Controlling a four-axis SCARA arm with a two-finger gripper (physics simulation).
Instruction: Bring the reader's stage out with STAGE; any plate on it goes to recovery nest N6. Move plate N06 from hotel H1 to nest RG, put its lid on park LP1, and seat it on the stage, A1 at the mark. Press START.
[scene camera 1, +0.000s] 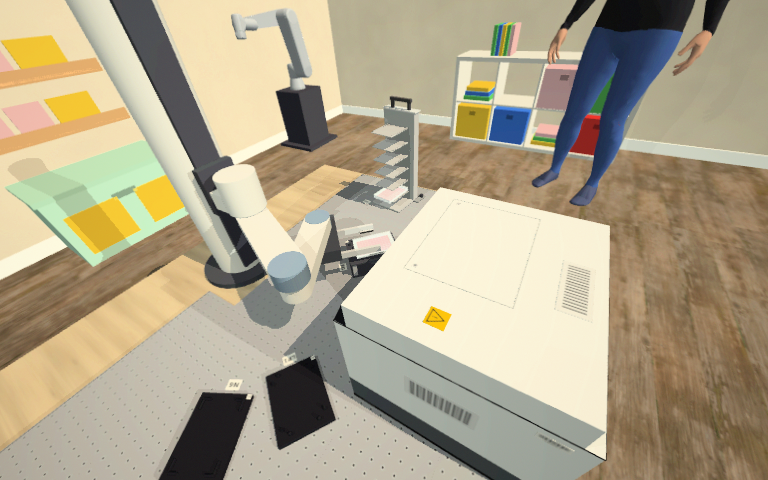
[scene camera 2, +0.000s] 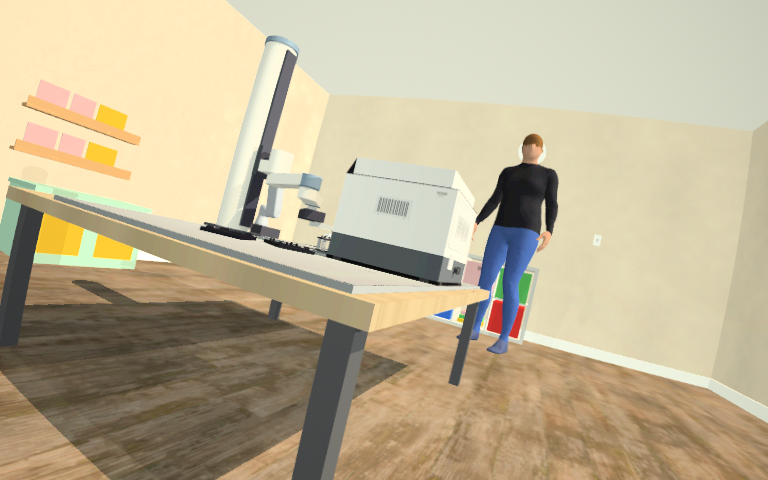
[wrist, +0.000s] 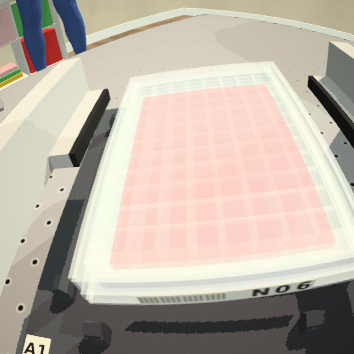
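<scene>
Plate N06, pink inside with a clear lid over it, sits on a black nest with an A1 mark at its near left corner. My gripper is open, its fingers apart from the plate on both sides with visible gaps. In scene camera 1, the reader partly hides the plate and nest; the reader also shows in scene camera 2. The stage does not show. Black park LP1 and black nest N6 hold no plate or lid in the parts that show.
A grey hotel with several shelves stands behind the nest, a pink plate at its bottom. The arm's column rises left of the reader. A person stands beyond the table.
</scene>
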